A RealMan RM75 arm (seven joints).
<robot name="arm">
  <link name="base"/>
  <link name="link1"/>
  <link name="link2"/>
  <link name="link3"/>
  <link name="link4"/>
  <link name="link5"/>
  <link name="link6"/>
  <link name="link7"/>
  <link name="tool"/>
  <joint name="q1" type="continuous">
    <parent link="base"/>
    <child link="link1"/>
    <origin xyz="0 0 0.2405"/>
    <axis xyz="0 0 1"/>
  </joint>
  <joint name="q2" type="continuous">
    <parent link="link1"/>
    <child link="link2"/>
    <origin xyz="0 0 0"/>
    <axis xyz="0 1 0"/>
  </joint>
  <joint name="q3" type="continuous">
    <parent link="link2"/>
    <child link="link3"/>
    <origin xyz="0 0 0.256"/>
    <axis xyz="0 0 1"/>
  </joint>
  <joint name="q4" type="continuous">
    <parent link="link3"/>
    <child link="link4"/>
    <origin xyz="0 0 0"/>
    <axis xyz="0 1 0"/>
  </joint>
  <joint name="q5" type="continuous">
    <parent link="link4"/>
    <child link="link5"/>
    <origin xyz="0 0 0.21"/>
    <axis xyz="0 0 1"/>
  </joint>
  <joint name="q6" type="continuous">
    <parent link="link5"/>
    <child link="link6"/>
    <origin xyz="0 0 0"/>
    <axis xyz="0 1 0"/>
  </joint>
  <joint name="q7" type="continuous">
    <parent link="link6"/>
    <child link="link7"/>
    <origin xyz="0 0 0.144"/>
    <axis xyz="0 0 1"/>
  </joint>
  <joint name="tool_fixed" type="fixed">
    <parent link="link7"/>
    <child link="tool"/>
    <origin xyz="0 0 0"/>
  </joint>
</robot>
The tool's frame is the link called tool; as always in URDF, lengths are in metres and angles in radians. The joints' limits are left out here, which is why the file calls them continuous.
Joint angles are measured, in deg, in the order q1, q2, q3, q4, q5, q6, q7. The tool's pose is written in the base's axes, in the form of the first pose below.
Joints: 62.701 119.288 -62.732 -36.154 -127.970 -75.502 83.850
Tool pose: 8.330, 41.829, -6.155, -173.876, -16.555, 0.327
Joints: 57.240 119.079 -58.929 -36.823 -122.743 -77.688 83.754
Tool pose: 10.702, 41.111, -5.072, -173.495, -4.892, 11.873
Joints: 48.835 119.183 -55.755 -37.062 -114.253 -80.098 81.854
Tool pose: 14.390, 39.444, -3.947, -170.017, 8.283, 27.147
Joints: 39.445 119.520 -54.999 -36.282 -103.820 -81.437 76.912
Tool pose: 18.434, 37.056, -3.137, -162.659, 17.399, 40.967
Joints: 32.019 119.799 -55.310 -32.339 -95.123 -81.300 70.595
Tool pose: 22.333, 34.465, -3.265, -154.570, 24.887, 49.032
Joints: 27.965 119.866 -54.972 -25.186 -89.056 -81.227 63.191
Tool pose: 25.328, 32.043, -4.187, -148.121, 30.462, 53.260
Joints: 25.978 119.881 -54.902 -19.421 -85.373 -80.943 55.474
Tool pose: 27.107, 30.300, -5.105, -144.202, 31.033, 53.720
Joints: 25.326 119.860 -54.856 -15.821 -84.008 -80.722 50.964
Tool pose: 27.952, 29.273, -5.802, -142.885, 31.051, 53.091
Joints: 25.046 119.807 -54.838 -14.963 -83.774 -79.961 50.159
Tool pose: 28.386, 29.043, -5.992, -142.362, 31.848, 52.040
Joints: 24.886 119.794 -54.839 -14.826 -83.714 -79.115 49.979
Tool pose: 28.668, 29.040, -6.058, -141.983, 32.378, 50.986
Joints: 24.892 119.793 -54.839 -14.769 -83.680 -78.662 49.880
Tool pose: 28.768, 29.087, -6.092, -141.822, 32.530, 50.462
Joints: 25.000 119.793 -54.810 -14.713 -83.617 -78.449 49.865
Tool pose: 28.764, 29.166, -6.101, -141.720, 32.573, 50.313
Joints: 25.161 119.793 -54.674 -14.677 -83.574 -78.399 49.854
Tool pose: 28.704, 29.272, -6.077, -141.600, 32.482, 50.393
